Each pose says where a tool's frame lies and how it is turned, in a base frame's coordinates. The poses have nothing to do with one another.
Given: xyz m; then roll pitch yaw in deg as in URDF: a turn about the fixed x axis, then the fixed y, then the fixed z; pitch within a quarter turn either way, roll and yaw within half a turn.
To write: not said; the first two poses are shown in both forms.
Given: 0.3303 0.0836 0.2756 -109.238 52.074 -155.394
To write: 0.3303 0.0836 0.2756 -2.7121 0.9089 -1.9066
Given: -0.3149 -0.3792 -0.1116 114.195 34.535 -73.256
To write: -0.3149 -0.3792 -0.1116 -1.2786 0.6027 1.9931
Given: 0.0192 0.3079 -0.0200 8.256 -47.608 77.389
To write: 0.0192 0.3079 -0.0200 1.3507 -0.8309 0.1441
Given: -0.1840 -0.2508 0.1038 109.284 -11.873 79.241
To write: -0.1840 -0.2508 0.1038 1.3830 -0.2072 1.9074
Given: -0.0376 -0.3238 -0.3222 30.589 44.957 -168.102
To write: -0.0376 -0.3238 -0.3222 -2.9339 0.7846 0.5339
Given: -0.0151 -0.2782 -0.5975 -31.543 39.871 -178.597
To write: -0.0151 -0.2782 -0.5975 -3.1171 0.6959 -0.5505
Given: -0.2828 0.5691 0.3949 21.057 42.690 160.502
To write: -0.2828 0.5691 0.3949 2.8013 0.7451 0.3675
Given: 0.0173 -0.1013 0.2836 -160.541 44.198 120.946
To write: 0.0173 -0.1013 0.2836 2.1109 0.7714 -2.8020
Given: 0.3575 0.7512 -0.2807 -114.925 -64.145 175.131
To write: 0.3575 0.7512 -0.2807 3.0566 -1.1195 -2.0058
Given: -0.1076 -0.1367 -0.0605 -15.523 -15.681 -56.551
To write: -0.1076 -0.1367 -0.0605 -0.9870 -0.2737 -0.2709
